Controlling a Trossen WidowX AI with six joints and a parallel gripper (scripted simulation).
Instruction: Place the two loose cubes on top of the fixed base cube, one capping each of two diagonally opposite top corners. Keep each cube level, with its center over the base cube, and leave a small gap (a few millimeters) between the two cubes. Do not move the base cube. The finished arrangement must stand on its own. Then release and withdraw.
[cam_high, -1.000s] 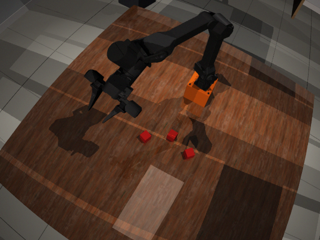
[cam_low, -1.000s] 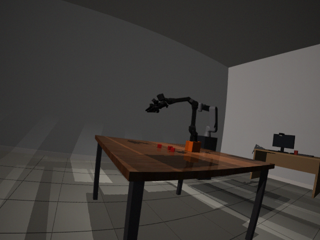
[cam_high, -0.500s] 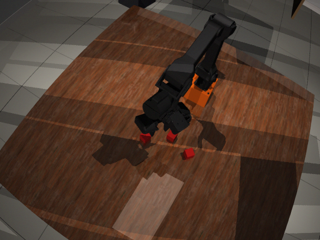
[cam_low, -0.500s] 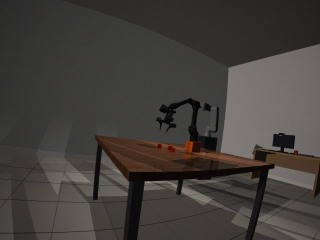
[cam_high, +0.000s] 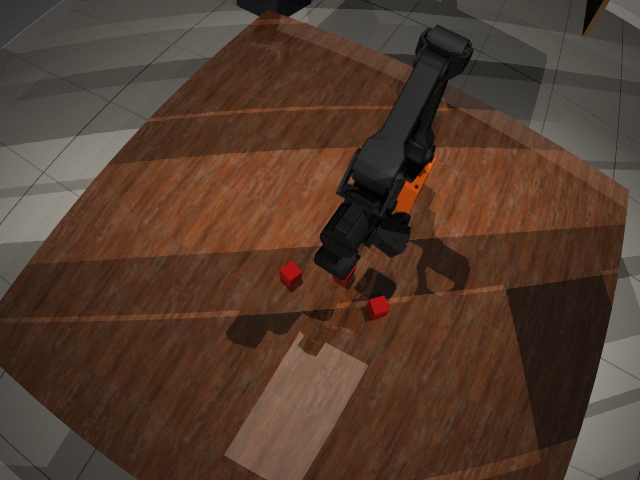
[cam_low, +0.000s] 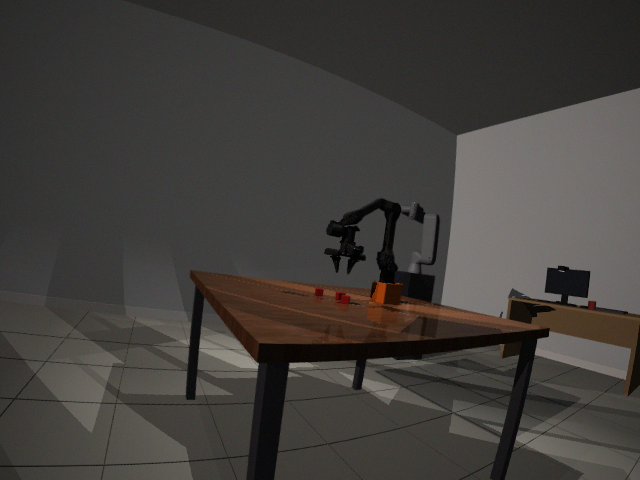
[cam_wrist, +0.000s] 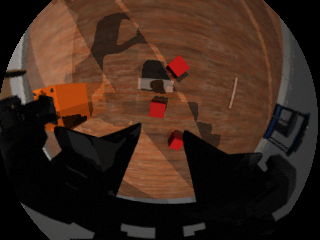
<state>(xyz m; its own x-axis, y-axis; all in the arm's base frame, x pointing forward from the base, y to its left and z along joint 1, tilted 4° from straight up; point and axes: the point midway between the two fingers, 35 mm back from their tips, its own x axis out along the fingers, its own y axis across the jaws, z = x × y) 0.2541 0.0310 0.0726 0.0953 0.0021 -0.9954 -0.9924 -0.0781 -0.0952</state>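
Now: the red cube 10 mm behind my gripper tip and 100 mm below it.
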